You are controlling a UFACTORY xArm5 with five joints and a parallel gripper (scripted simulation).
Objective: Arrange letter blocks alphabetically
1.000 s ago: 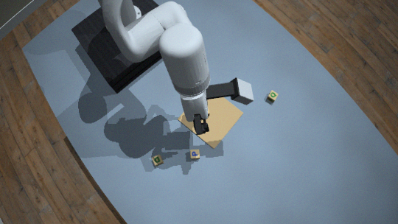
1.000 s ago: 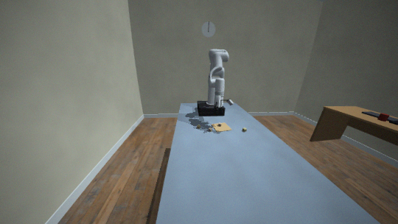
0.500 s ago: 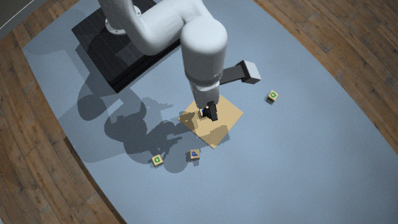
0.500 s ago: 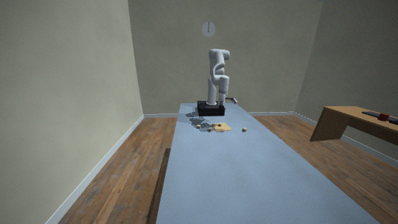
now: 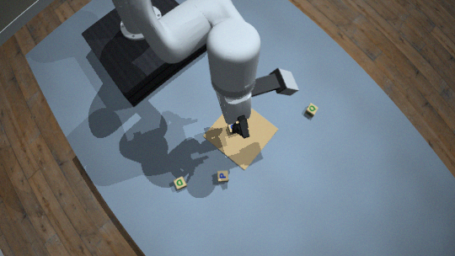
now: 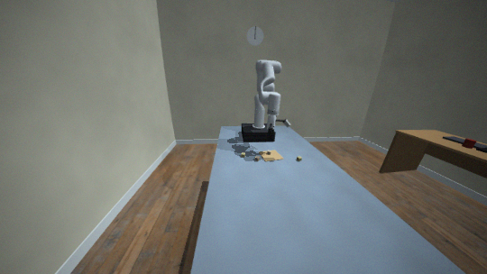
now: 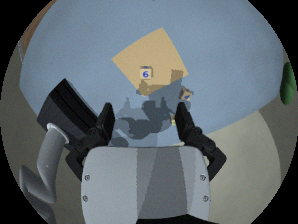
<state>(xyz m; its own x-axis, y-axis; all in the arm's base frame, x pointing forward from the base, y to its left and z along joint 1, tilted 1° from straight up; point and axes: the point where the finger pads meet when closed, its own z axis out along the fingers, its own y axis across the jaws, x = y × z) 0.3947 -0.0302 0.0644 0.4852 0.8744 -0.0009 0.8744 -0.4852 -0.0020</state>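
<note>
The tan mat is 15 cm below my hand, 2 cm ahead of it and 1 cm to the left of it. The rest, counted from my hand: block 20 cm to the right, 14 cm below.
</note>
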